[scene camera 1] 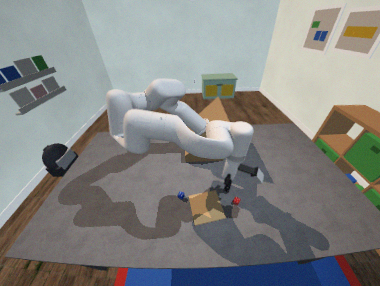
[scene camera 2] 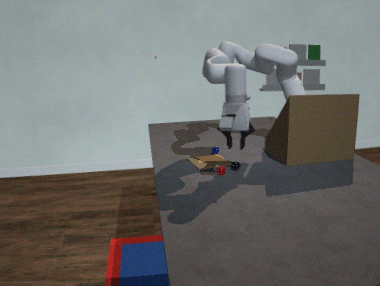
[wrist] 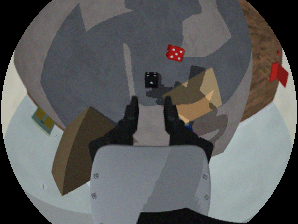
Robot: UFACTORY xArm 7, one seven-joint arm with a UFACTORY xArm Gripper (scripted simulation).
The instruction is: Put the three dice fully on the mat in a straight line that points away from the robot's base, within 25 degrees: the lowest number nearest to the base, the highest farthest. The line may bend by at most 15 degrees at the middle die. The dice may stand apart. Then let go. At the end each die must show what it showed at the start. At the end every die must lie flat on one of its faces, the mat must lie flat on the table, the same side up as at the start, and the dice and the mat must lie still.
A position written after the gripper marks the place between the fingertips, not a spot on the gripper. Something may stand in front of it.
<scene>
In view: the gripper (scene camera 2: pixel 235 148) and a tan mat (scene camera 1: pixel 206 207).
The tan mat is seen too in the wrist view (wrist: pixel 199 95). The gripper is seen too in the wrist view (wrist: pixel 151 103).
</scene>
